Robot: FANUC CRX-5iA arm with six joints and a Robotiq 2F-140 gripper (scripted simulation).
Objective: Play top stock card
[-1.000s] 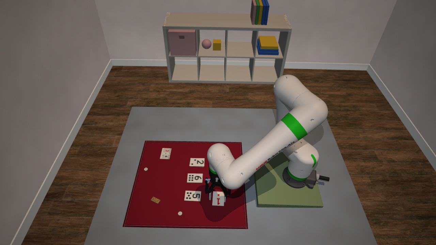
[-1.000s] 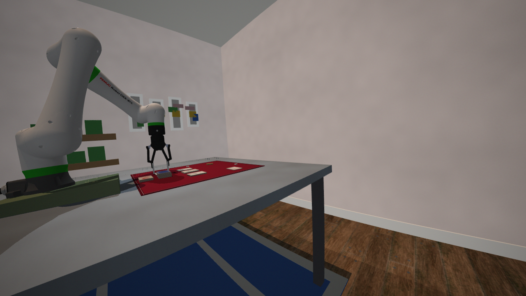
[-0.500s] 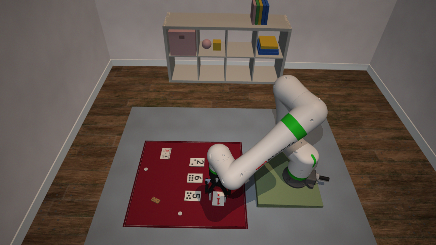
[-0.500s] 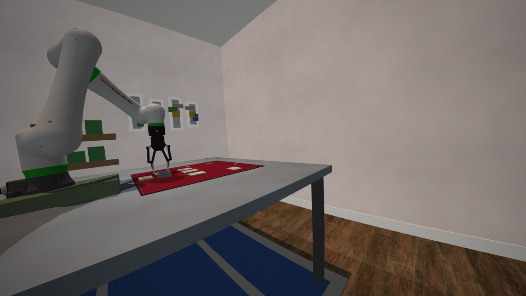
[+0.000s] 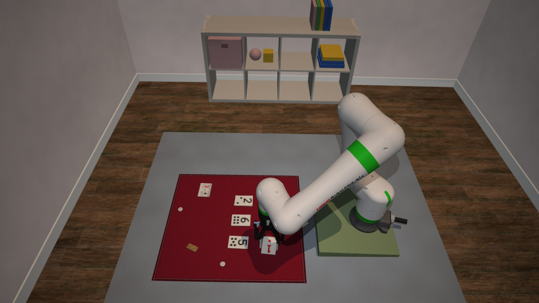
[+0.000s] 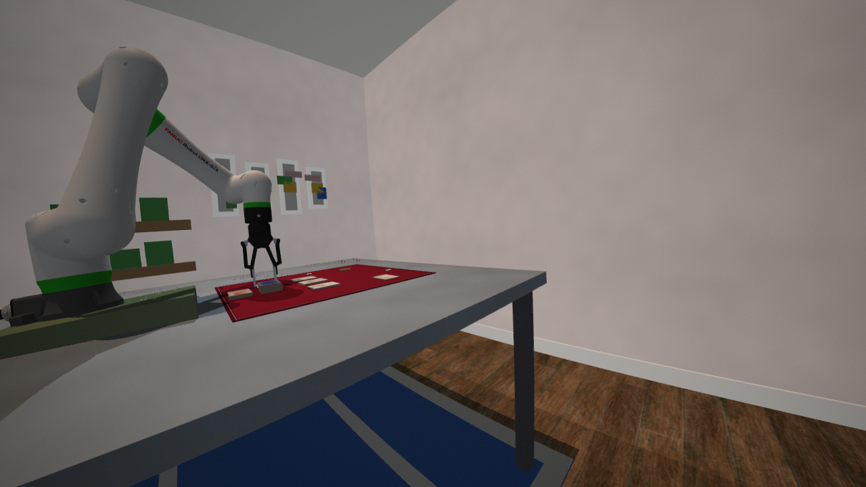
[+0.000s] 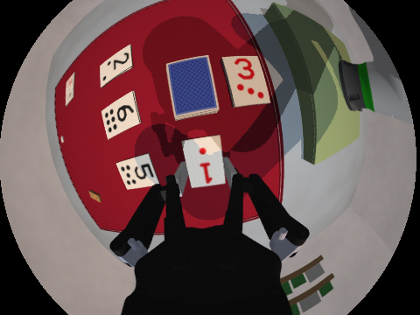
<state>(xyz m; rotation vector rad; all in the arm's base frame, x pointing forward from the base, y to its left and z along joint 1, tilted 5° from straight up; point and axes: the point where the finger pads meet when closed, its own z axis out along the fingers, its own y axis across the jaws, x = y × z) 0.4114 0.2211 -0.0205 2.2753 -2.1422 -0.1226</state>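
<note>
My hand is 160 mm short of the black 6 card, 110 mm to the left of it and 30 mm above it. The rest, counted from my hand: red 3 card: 70 mm behind, 150 mm to the right, 20 mm below; then red card cloth: 190 mm ahead, 100 mm to the right, 40 mm below; then black 5 card: 140 mm ahead, 10 mm to the left, 30 mm below.
</note>
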